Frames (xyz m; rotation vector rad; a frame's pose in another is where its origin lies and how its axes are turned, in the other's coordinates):
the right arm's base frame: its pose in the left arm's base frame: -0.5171 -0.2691 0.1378 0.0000 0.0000 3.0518
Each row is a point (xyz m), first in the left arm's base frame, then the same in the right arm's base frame.
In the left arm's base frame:
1: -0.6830 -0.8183 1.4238
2: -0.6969 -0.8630 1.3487
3: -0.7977 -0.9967 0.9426
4: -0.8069 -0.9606 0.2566
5: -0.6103 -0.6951 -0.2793
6: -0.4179 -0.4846 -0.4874
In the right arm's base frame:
1: 0.1160 0.5619 1.2860
2: 0.1258 0.6076 1.2109
3: 0.2142 0.7498 0.8048
4: 0.2266 0.7147 0.1188
5: 0.0546 0.4326 -0.4171
6: -0.1181 0.2057 -0.6252

